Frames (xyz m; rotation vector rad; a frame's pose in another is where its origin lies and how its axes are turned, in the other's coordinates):
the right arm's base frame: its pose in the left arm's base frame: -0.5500 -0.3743 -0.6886 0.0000 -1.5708 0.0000
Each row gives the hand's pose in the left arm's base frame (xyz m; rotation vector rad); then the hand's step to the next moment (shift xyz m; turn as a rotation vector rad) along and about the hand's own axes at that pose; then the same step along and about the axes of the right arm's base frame.
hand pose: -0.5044 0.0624 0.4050 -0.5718 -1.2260 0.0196
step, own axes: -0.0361 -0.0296 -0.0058 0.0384 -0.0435 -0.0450
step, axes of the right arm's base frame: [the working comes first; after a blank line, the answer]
step, axes of the left arm's base frame: -0.0162 -0.0391 -0.0205 0.0413 -0.0434 0.0425

-0.0205 -0.0391 0.0162 0.0425 -0.0434 -0.0413
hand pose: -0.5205 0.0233 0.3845 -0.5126 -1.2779 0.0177
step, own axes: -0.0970 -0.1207 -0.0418 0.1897 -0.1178 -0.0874
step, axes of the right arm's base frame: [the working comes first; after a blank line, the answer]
step, axes of the left arm's base frame: -0.0235 -0.1503 -0.0508 0.1063 -0.0804 0.1993

-0.0508 -0.1503 0.0235 0.1993 -0.0804 -0.1063
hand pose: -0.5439 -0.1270 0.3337 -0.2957 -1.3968 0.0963
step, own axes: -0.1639 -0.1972 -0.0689 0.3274 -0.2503 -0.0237
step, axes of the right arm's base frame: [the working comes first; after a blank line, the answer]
step, axes of the left arm's base frame: 0.0175 -0.2388 -0.1148 0.0541 -0.1650 0.3745

-0.1148 -0.2388 -0.0175 0.3745 -0.1650 -0.0541
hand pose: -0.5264 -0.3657 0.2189 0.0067 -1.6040 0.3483
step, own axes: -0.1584 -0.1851 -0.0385 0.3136 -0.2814 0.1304
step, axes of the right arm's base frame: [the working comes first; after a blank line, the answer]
step, axes of the left arm's base frame: 0.0886 -0.2003 -0.1134 -0.0883 -0.2323 0.3644

-0.1134 -0.2003 -0.0886 0.3644 -0.2323 0.0883
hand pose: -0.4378 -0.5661 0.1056 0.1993 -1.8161 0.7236
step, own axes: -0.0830 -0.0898 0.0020 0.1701 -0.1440 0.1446
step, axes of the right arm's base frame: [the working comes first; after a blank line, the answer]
step, axes of the left arm's base frame: 0.0713 -0.0902 -0.0416 -0.1112 -0.1608 0.1799

-0.0416 -0.0902 -0.0713 0.1799 -0.1608 0.1112
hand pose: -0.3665 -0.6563 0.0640 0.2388 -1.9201 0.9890
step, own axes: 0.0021 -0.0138 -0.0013 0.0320 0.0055 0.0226
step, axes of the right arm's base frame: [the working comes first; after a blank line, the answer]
step, axes of the left arm's base frame: 0.0070 -0.0077 0.0095 -0.0351 -0.0055 0.0174

0.0095 -0.0077 -0.0070 0.0174 -0.0055 0.0351
